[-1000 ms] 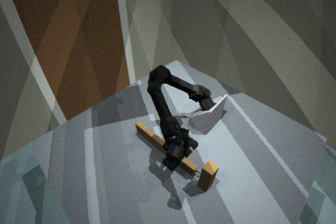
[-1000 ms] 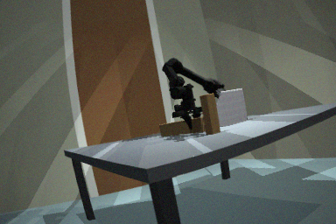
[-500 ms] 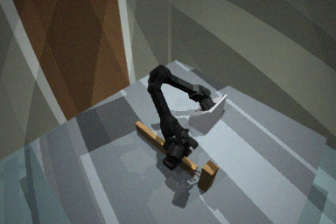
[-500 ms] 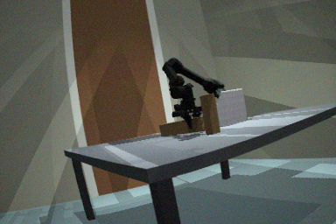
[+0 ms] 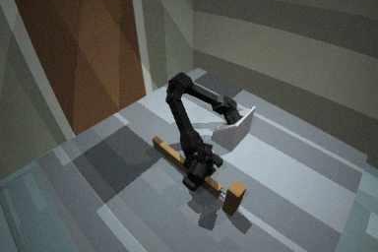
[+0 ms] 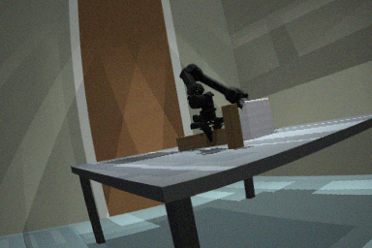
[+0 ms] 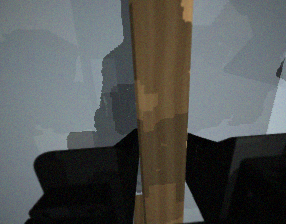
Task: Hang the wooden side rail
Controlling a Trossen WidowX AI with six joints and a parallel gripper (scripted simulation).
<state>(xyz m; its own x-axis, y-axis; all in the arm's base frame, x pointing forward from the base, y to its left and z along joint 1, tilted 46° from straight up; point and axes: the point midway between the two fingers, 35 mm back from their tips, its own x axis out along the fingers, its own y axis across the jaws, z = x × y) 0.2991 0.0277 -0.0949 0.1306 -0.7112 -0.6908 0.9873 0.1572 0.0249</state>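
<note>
Right now my gripper tip is 10 mm past the headboard post, 160 mm to the right of it and 50 mm below it.
</note>
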